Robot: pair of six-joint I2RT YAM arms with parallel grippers.
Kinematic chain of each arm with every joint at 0, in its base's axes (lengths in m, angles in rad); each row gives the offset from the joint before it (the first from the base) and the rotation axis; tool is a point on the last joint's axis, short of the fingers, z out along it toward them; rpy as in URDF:
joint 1: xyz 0 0 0.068 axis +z
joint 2: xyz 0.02 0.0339 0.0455 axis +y
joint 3: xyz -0.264 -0.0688 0 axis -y
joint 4: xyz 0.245 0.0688 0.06 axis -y
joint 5: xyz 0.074 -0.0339 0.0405 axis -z
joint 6: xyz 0.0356 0 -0.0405 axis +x
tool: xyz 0 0 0 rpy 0 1.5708 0
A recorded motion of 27 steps. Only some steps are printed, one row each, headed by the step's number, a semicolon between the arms.
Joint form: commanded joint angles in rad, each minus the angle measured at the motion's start. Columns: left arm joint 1, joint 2, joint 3, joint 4, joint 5, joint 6; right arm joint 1, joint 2, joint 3, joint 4, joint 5, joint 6.
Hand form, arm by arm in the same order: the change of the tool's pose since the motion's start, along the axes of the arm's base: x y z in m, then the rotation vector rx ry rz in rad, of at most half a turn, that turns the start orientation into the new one. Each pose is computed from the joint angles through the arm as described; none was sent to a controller.
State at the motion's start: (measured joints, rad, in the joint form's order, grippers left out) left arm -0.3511 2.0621 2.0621 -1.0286 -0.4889 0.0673; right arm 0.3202 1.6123 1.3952 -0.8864 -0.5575 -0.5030
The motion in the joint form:
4: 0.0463 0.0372 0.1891 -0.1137 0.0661 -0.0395; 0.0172 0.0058 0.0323 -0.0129 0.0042 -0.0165
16: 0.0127 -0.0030 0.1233 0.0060 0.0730 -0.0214; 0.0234 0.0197 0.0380 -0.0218 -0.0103 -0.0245
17: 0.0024 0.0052 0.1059 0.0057 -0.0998 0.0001; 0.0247 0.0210 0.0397 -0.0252 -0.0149 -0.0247
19: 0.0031 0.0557 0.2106 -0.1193 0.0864 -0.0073; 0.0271 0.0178 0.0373 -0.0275 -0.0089 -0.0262
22: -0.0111 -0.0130 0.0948 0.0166 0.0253 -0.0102; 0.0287 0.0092 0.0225 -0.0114 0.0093 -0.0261
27: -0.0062 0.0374 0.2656 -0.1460 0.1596 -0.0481; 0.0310 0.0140 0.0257 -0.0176 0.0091 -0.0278
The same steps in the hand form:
4: 0.0059 0.0175 0.0329 -0.0888 -0.0285 0.0411; 0.0003 0.0060 0.0072 -0.0024 -0.0244 0.0278
16: 0.0028 0.0025 0.0378 -0.1146 -0.1093 -0.0133; 0.0013 0.0090 0.0044 0.0030 -0.0091 0.0465
17: 0.0034 0.0032 0.0314 0.0413 -0.1282 0.0583; 0.0011 0.0095 0.0044 0.0060 -0.0051 0.0500
19: 0.0037 -0.0028 0.0307 -0.0853 -0.0101 -0.0372; 0.0000 0.0098 0.0045 0.0001 -0.0063 0.0509
22: -0.0017 -0.0055 0.0347 -0.0694 -0.1119 -0.0180; -0.0011 0.0094 0.0032 -0.0122 -0.0208 0.0443
27: -0.0053 -0.0065 0.0520 -0.1829 -0.0402 -0.0572; -0.0009 0.0103 0.0023 -0.0148 -0.0144 0.0481

